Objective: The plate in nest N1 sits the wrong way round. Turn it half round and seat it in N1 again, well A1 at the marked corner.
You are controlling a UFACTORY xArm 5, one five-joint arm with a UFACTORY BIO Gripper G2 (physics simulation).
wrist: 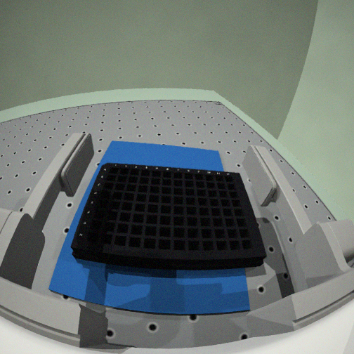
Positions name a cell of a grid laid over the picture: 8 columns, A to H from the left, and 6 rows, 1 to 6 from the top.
gripper: D3
black well plate: D4
blue nest: D5
